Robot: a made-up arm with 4 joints. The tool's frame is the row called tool.
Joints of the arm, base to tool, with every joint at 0 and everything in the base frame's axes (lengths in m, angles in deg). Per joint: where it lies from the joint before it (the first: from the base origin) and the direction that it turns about. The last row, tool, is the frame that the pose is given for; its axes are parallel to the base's.
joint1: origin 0.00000 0.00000 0.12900 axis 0 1 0
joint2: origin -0.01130 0.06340 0.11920 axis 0 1 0
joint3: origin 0.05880 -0.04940 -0.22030 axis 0 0 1
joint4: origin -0.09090 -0.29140 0.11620 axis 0 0 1
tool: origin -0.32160 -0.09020 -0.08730
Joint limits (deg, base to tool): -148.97..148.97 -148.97..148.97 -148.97..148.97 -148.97..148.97
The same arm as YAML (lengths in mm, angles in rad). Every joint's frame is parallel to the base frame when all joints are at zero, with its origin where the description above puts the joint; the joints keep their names.
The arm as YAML. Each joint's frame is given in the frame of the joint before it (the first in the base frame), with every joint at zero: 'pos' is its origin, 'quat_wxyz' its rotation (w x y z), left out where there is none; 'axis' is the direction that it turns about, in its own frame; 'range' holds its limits. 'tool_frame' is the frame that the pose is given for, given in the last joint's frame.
length_unit: mm
angle_unit: rad
joints:
  - joint: joint1
    pos: [0.0, 0.0, 129.0]
    axis: [0.0, 1.0, 0.0]
    range: [-2.6, 2.6]
  - joint: joint2
    pos: [-11.3, 63.4, 119.2]
    axis: [0.0, 1.0, 0.0]
    range: [-2.6, 2.6]
  - joint: joint3
    pos: [58.8, -49.4, -220.3]
    axis: [0.0, 0.0, 1.0]
    range: [-2.6, 2.6]
  - joint: joint4
    pos: [-90.9, -291.4, 116.2]
    axis: [0.0, 0.0, 1.0]
    range: [-2.6, 2.6]
tool_frame:
  pos: [-321.6, -90.2, -87.3]

